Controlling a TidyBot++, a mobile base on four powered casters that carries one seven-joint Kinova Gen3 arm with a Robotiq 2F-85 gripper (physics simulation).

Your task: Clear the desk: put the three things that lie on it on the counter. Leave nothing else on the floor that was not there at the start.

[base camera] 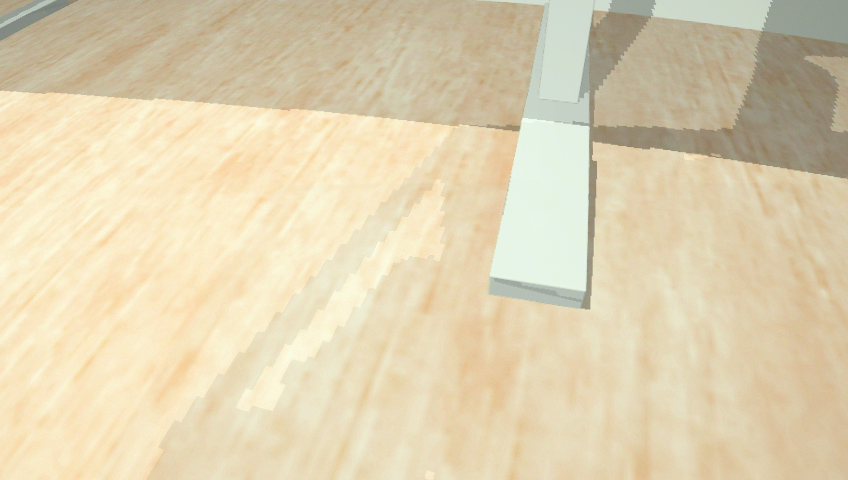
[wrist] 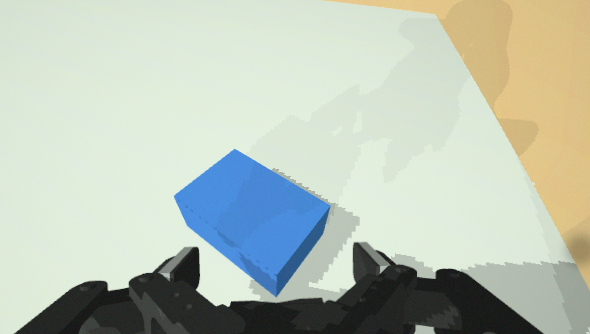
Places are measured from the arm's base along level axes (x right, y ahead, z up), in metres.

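Pixels of known places: gripper, between the fingertips: (wrist: pixel 277 261).
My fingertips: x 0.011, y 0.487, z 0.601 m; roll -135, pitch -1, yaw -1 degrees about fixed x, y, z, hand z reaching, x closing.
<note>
Behind a point stands the place of what it marks.
A blue block (wrist: pixel 255 210) {x -0.002, y 0.526, z 0.593 m} lies on the white desk top (wrist: pixel 125 90) {x -0.172, y 0.735, z 0.553 m} in the wrist view, turned at an angle to the fingers. My gripper (wrist: pixel 277 261) {x 0.011, y 0.487, z 0.601 m} is open and empty. Its fingertips show to the left and right of the block's near corner, and most of the block shows farther up the view. How high the fingertips are above the desk top is hard to tell. The counter does not show in either view.
The desk's edge runs down the right of the wrist view, with orange-tan floor (wrist: pixel 560 75) {x 0.754, y 1.003, z 0.447 m} beyond it. In the base camera view a white desk foot (base camera: pixel 547 202) with an upright post (base camera: pixel 565 53) {x 0.153, y 0.681, z -0.307 m} stands on the wooden floor (base camera: pixel 178 267) {x -0.247, y 0.420, z -0.397 m}, right of the middle.
</note>
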